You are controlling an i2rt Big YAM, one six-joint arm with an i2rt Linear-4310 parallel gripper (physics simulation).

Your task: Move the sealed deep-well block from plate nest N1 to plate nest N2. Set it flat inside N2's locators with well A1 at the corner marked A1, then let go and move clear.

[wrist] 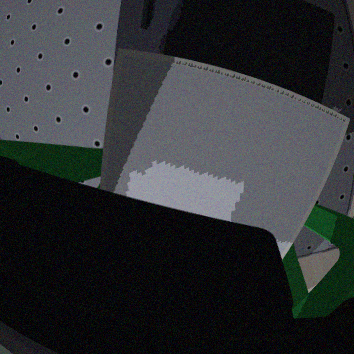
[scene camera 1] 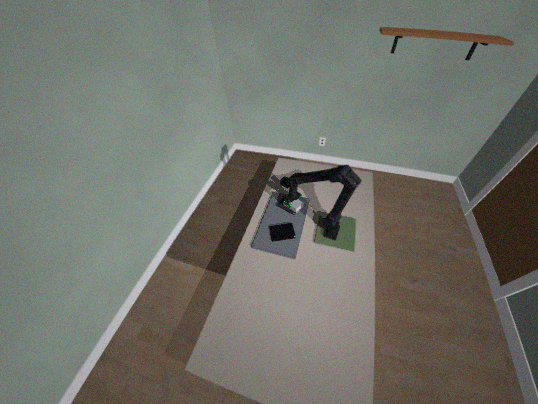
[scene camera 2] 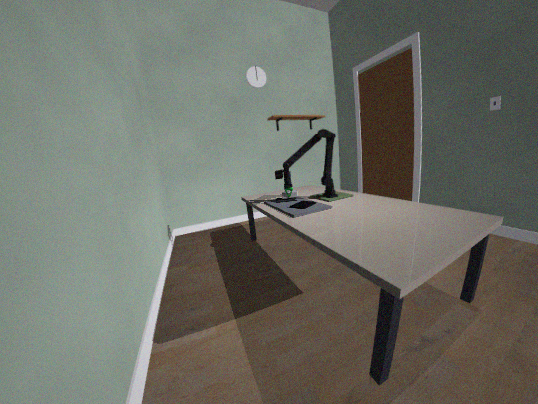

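Pixels of known places: gripper, between the fingertips: [wrist: 202, 181] [scene camera 1: 292, 204] [scene camera 2: 289, 196]; arm's base, origin of its link: [scene camera 1: 331, 231] [scene camera 2: 330, 196].
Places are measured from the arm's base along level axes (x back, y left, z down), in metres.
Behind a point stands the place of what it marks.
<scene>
My gripper [scene camera 1: 288, 203] @[x -0.333, y -0.090, z -0.033 m] [scene camera 2: 287, 191] @[x -0.333, y -0.090, z -0.033 m] [wrist: 202, 181] @[x -0.333, y -0.090, z -0.033 m] is shut on the sealed deep-well block [scene camera 1: 297, 205] @[x -0.285, y -0.065, z -0.072 m] [scene camera 2: 291, 191] [wrist: 228, 133] @[x -0.369, y -0.099, z -0.067 m]. The block's pale grey foil top fills the wrist view, with a green finger on each side. I hold it just above the far end of the grey perforated board [scene camera 1: 265, 236] @[x -0.401, y 0.228, z -0.001 m] [scene camera 2: 319, 208] @[x -0.241, y 0.271, z 0.005 m] [wrist: 46, 77] @[x -0.398, y 0.015, z -0.001 m]. A black plate nest [wrist: 253, 38] @[x -0.406, y -0.119, z -0.013 m] shows just beyond the block in the wrist view. A second black nest [scene camera 1: 281, 232] @[x -0.311, y 0.159, z -0.013 m] [scene camera 2: 303, 204] @[x -0.313, y 0.168, z -0.012 m] lies empty nearer the board's front end. I cannot read the nest labels or the A1 mark.
The arm's base stands on a green mat [scene camera 1: 347, 236] @[x 0.109, y -0.005, z -0.001 m] [scene camera 2: 342, 196] @[x 0.069, y 0.078, z 0.000 m] to the right of the board. All of it sits at the far end of a long beige table [scene camera 1: 295, 325] @[x -0.007, y 0.646, z 0.012 m] [scene camera 2: 391, 234] @[x -0.164, y 0.801, z 0.012 m]. A wall runs close behind.
</scene>
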